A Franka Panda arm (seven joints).
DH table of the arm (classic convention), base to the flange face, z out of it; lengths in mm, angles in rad. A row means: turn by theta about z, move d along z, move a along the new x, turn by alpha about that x. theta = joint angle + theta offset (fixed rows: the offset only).
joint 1: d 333; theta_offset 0; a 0; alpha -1.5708
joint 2: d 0; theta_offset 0; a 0; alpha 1.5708
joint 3: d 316; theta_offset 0; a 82.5; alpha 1.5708
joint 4: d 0; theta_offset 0; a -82.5; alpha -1.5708
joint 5: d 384; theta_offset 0; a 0; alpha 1.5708
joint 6: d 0; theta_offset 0; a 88; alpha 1.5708
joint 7: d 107; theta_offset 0; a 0; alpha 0
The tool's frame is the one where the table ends.
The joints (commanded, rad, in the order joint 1, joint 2, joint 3, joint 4, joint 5, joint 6, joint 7), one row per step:
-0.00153 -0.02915 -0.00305 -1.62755 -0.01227 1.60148 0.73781
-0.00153 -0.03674 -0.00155 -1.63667 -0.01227 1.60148 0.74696
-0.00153 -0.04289 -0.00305 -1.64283 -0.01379 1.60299 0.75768
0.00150 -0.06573 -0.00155 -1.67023 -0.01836 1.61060 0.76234
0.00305 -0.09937 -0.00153 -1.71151 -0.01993 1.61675 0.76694
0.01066 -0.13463 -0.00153 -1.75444 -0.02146 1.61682 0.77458
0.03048 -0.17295 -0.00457 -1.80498 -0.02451 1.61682 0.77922
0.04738 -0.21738 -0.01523 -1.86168 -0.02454 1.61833 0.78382
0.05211 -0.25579 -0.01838 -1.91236 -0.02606 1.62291 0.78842
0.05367 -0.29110 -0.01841 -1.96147 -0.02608 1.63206 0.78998
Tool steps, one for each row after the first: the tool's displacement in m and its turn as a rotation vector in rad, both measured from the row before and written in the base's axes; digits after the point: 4 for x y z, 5 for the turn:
-0.0025 0.0008 -0.0002 -0.00001 0.00142 -0.00765
-0.0018 -0.0010 0.0006 -0.00143 -0.00163 -0.01215
-0.0067 0.0020 0.0000 -0.00458 -0.00311 0.00014
-0.0105 0.0007 -0.0012 -0.00149 0.00140 -0.00285
-0.0117 0.0037 -0.0020 -0.00151 0.00744 0.00005
-0.0131 0.0079 -0.0045 -0.00272 0.01207 0.01237
-0.0150 0.0021 -0.0048 0.00206 0.01074 0.00199
-0.0127 0.0000 -0.0052 -0.00053 0.00760 -0.00251
-0.0114 0.0003 -0.0060 0.00042 0.00464 0.00041

